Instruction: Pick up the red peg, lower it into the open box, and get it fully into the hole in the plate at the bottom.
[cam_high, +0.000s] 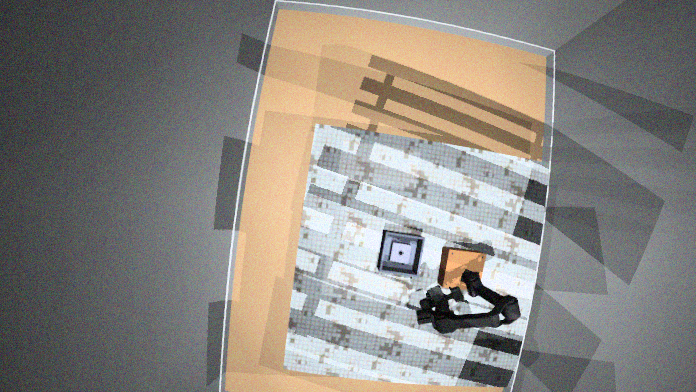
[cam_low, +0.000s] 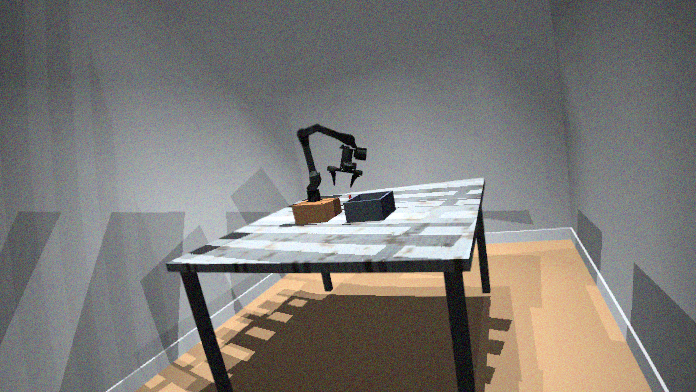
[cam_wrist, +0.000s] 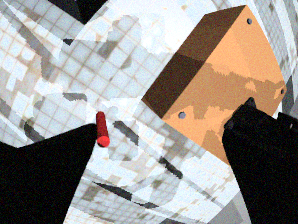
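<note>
Right now my gripper tip is 50 mm to the right of the red peg and 100 mm above it. From my gripper tip the other things lie so: plate 220 mm ahead, 100 mm to the right, 100 mm below; dark box 220 mm ahead, 100 mm to the right, 110 mm below.
</note>
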